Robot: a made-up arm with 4 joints. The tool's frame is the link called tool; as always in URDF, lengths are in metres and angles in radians.
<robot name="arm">
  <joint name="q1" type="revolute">
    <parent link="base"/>
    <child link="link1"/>
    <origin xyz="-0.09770 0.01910 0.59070" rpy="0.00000 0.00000 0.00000"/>
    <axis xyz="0 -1 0"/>
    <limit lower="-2.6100" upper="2.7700" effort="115" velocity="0.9"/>
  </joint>
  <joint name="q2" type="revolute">
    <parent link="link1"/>
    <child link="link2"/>
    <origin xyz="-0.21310 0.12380 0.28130" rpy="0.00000 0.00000 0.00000"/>
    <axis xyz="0 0 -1"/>
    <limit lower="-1.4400" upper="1.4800" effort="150" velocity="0.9"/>
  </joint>
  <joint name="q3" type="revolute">
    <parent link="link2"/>
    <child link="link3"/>
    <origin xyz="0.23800 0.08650 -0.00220" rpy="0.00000 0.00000 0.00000"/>
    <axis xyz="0 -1 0"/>
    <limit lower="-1.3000" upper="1.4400" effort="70" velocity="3"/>
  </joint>
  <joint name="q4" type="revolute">
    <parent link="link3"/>
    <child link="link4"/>
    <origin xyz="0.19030 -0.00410 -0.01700" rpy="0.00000 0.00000 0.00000"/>
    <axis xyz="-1 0 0"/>
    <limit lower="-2.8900" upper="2.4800" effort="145" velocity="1.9"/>
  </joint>
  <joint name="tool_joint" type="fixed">
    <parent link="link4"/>
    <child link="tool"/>
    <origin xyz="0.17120 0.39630 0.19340" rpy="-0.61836 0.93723 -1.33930"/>
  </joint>
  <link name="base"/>
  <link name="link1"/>
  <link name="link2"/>
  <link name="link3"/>
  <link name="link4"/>
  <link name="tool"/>
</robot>
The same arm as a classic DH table. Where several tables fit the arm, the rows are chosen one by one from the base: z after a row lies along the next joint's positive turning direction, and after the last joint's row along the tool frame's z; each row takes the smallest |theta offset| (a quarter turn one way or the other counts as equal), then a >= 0, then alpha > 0; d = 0 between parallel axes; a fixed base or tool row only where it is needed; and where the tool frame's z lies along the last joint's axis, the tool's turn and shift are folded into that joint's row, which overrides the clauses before.
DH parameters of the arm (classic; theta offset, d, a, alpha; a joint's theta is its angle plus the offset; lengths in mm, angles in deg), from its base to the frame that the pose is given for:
base (fixed): 0 590.7 -97.7 90
q1: 0 -142.9 -213.1 90
q2: 0 -279.1 238 -90
q3: -90 -82.4 17 90
q4: 43.62 -518.4 -413.4 -135.64
tool (fixed): 11.2 -219.5 0 0
Joint limits (deg, base to tool): -149.54..158.71 -82.51..84.8 -74.48..82.51 -165.58..142.09

